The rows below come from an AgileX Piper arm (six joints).
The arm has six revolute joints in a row. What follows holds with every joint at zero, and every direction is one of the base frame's. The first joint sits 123.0 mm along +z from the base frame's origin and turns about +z. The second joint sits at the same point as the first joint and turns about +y. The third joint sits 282.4 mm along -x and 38.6 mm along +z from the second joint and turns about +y. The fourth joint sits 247.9 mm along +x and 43.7 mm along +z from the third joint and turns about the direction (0.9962, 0, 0.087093). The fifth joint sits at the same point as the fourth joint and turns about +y. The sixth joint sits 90.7 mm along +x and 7.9 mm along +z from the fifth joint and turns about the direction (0.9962, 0, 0.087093). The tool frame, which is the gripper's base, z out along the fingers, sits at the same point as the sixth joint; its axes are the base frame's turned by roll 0.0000, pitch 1.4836 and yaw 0.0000 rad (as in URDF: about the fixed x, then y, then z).
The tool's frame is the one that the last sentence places.
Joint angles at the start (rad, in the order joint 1, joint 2, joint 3, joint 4, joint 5, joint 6):
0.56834 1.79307 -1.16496 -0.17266 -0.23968 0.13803
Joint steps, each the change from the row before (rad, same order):
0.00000 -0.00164 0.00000 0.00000 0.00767 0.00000
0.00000 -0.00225 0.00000 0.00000 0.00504 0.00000
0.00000 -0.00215 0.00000 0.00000 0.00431 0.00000
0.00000 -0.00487 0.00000 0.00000 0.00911 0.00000
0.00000 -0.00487 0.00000 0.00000 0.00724 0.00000
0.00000 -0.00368 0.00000 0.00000 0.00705 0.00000
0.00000 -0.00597 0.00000 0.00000 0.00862 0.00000
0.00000 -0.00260 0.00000 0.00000 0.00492 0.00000
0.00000 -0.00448 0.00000 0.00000 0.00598 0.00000
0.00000 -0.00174 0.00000 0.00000 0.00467 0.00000
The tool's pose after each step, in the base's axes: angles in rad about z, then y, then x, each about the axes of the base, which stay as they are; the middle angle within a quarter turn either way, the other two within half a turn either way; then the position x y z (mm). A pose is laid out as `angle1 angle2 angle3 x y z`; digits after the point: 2 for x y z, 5 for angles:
1.96545 0.89560 -2.08125 345.74 225.06 252.34
1.96889 0.89524 -2.08577 345.42 224.77 252.83
1.97157 0.89502 -2.08931 345.12 224.50 253.35
1.97684 0.89468 -2.09630 344.45 223.90 254.57
1.97987 0.89482 -2.10041 343.79 223.35 255.96
1.98406 0.89449 -2.10595 343.27 222.89 256.86
1.98749 0.89471 -2.11060 342.46 222.22 258.57
1.99038 0.89448 -2.11441 342.08 221.89 259.21
1.99238 0.89477 -2.11715 341.47 221.39 260.53
1.99597 0.89422 -2.12182 341.20 221.12 260.84

